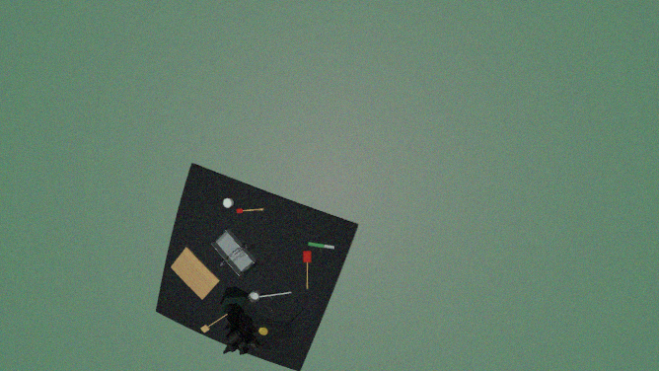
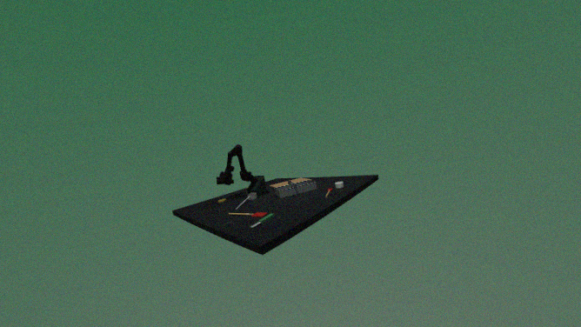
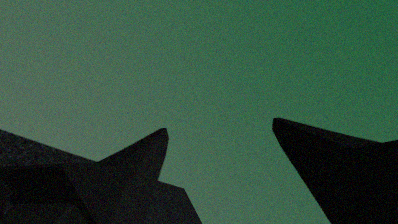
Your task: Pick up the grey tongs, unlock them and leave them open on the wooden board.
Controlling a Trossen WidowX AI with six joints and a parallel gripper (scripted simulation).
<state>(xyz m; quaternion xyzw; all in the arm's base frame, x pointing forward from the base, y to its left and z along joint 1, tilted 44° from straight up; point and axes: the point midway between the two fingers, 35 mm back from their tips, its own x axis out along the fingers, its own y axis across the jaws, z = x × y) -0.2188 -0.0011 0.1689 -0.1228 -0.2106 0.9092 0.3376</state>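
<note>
Right now my gripper tip is 62 cm short of the grey roasting tin, 22 cm to the right of it and 21 cm above it. Round my gripper tip: wooden board: 30 cm ahead, 48 cm to the left, 23 cm below; then red-tipped stick: 93 cm ahead, 24 cm to the left, 23 cm below; then red spatula: 72 cm ahead, 30 cm to the right, 23 cm below.
</note>
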